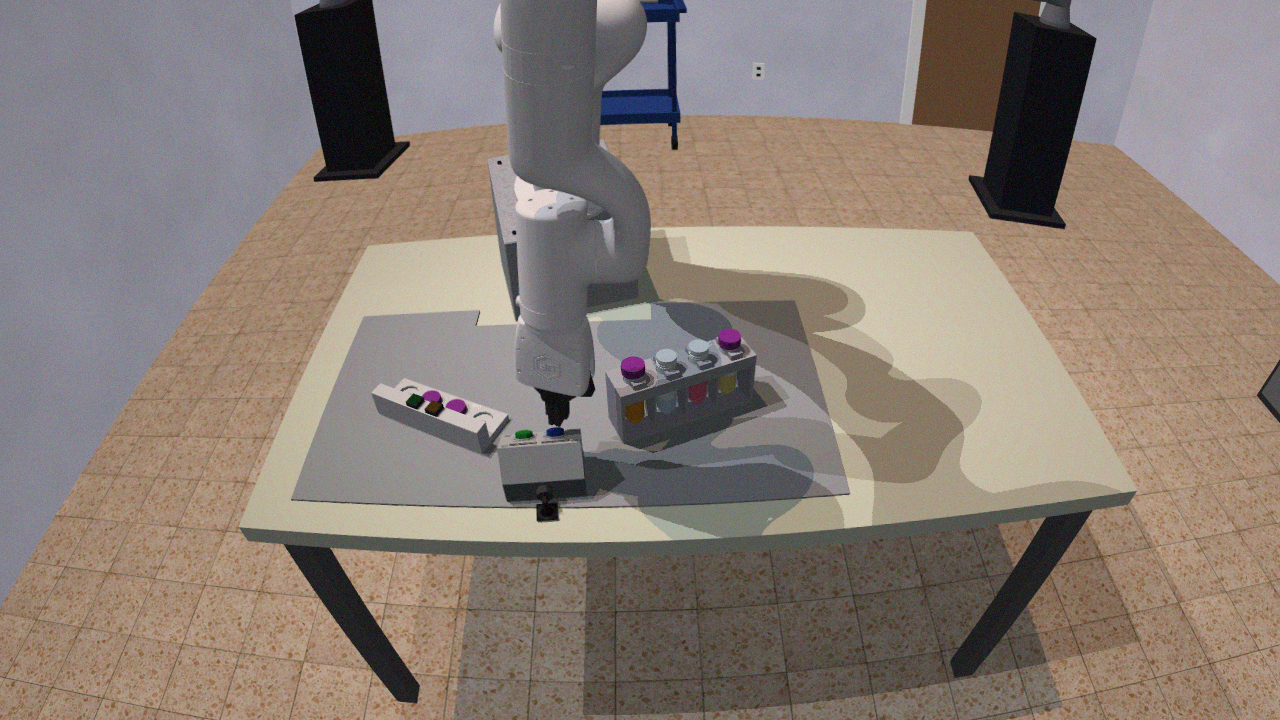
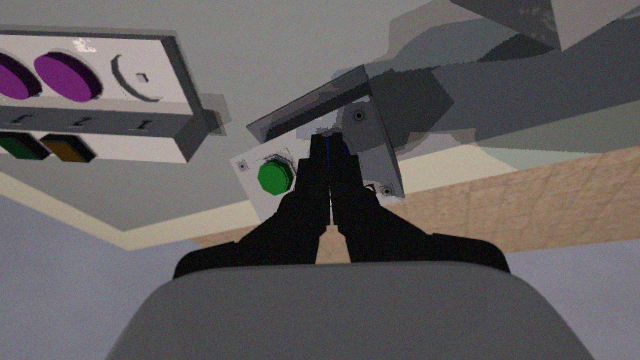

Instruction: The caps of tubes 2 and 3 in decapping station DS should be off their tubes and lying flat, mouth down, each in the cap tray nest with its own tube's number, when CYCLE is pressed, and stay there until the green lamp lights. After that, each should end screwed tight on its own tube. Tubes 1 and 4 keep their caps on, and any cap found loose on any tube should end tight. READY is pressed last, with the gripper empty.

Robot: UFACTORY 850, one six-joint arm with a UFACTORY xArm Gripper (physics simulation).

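Observation:
My gripper [image 1: 556,422] [image 2: 328,155] is shut and empty, fingertips down at the blue button [image 1: 554,431] [image 2: 346,149], which they mostly hide; contact is unclear. The green button [image 1: 523,434] [image 2: 275,177] is beside it on the button box [image 1: 541,461] [image 2: 375,140]. In the cap tray [image 1: 447,429] [image 2: 170,145], one magenta cap [image 1: 455,405] [image 2: 65,77] lies flat in nest 2 and another magenta cap [image 1: 432,395] [image 2: 15,80] in the adjoining nest. The station [image 1: 680,416] holds two middle tubes uncapped and two end tubes with magenta caps. The green lamp [image 1: 414,400] [image 2: 22,146] looks dark.
The amber lamp [image 1: 434,408] [image 2: 69,148] sits beside the green one on the tray front. The station stands right of the button box, the cap tray left of it. A small black fitting [image 1: 546,511] is at the box front, near the table's front edge.

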